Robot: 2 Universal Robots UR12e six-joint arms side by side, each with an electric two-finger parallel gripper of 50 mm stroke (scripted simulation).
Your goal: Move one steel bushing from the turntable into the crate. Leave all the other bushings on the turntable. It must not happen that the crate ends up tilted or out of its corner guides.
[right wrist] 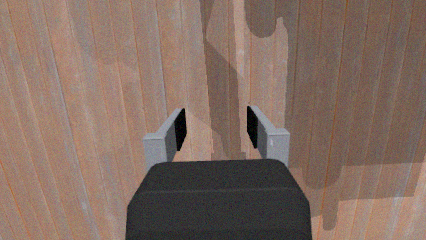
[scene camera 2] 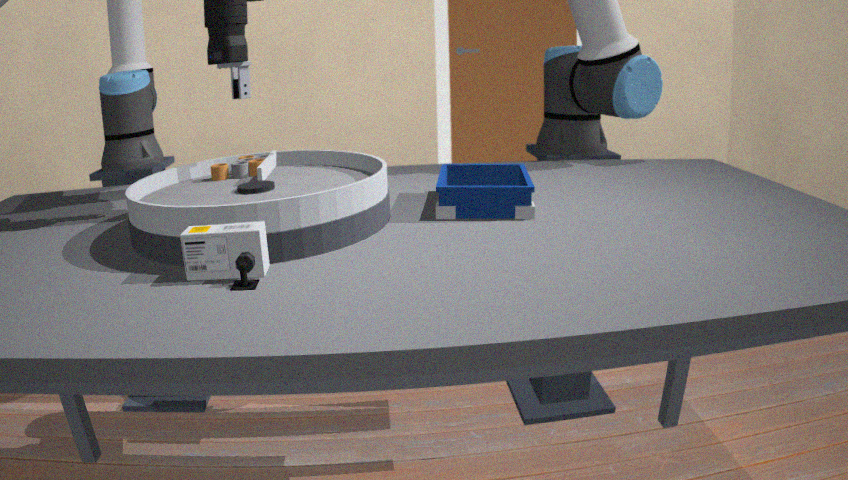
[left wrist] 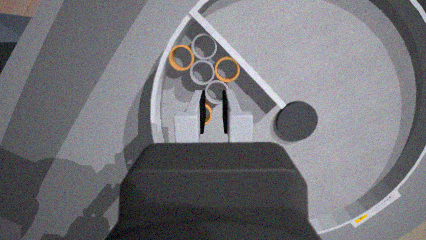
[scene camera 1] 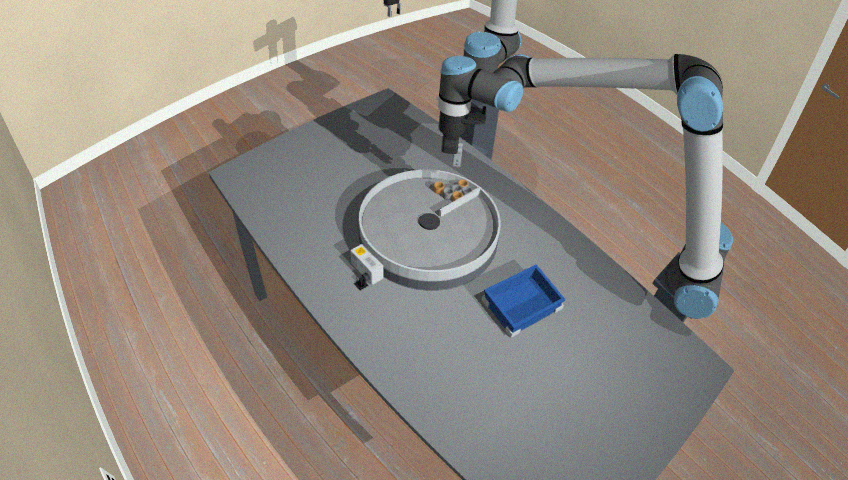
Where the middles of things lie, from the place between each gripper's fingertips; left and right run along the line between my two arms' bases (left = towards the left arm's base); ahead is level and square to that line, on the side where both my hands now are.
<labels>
My left gripper (scene camera 2: 241,98) is now 120 mm short of the turntable (scene camera 1: 397,221), 60 mm to the right of it and 160 mm above it. From my left hand the other things lie so: blue crate (scene camera 2: 497,201) 40 mm ahead, 420 mm to the left, 180 mm below.
My right hand is 58 cm short of the turntable, 120 cm to the right of it and 12 cm above it.
</labels>
